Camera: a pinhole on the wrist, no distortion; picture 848 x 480 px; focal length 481.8 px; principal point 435.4 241.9 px. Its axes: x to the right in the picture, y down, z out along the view. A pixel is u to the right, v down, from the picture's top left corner.
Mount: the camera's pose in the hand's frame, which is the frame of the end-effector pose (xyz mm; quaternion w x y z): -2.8 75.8 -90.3 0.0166 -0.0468 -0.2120 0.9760
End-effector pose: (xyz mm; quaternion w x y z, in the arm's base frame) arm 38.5 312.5 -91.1 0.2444 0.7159 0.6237 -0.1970
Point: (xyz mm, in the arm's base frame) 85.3 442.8 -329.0
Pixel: outside the picture
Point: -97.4 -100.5 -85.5
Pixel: 809 266
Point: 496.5 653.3 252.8
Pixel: behind the camera
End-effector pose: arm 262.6 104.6 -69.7 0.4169 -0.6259 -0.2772 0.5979
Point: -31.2 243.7 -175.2
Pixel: 202 26
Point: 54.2 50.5 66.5
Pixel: 592 244
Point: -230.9 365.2 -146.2
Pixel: 221 72
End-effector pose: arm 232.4 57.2 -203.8 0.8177 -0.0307 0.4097 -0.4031
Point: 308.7 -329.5 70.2
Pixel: 282 397
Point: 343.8 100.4 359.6
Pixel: 676 208
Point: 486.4 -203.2 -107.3
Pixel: 139 175
